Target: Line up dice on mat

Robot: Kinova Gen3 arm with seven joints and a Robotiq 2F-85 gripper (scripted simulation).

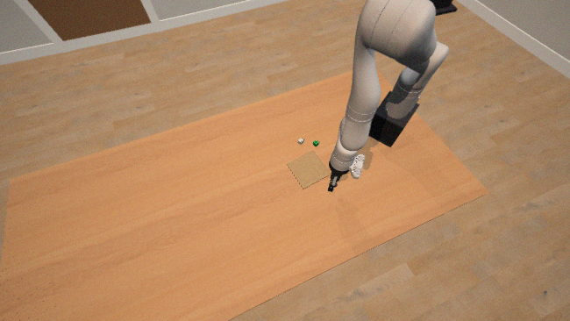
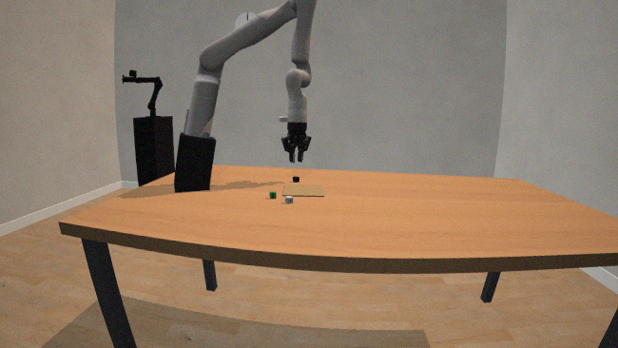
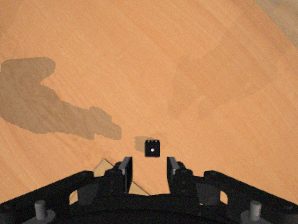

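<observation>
Now: hand 90 mm above the black die. Also, from my hand: white die (50 mm ahead, 260 mm to the right, 90 mm below); then tan mat (60 mm ahead, 110 mm to the right, 100 mm below); then green die (20 mm behind, 230 mm to the right, 90 mm below).
</observation>
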